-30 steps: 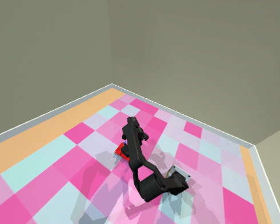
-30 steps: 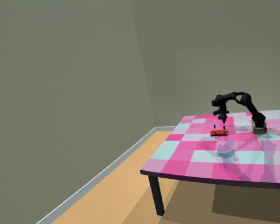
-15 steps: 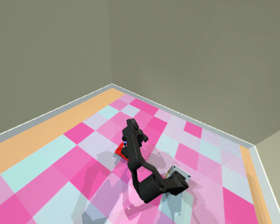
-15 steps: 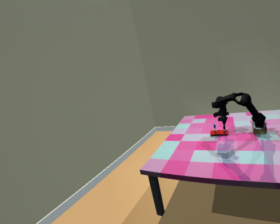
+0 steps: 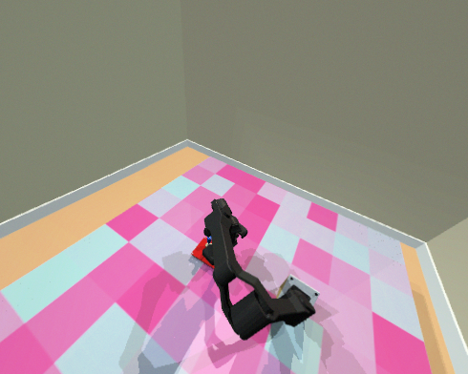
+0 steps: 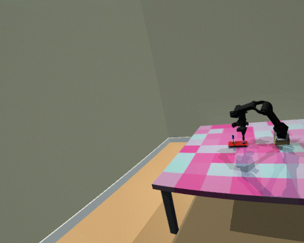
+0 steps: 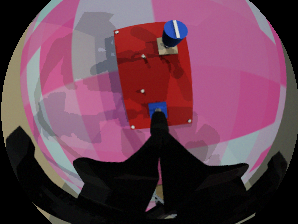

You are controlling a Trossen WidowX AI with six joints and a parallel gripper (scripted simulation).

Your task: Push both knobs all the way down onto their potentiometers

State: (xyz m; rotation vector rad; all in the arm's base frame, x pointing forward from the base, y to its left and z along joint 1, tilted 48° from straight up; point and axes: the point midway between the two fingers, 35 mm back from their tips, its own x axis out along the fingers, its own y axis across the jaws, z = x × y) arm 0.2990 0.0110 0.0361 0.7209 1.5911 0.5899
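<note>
Now: gripper tip 90 mm short of the blue knob and 10 mm to the left of it.
</note>
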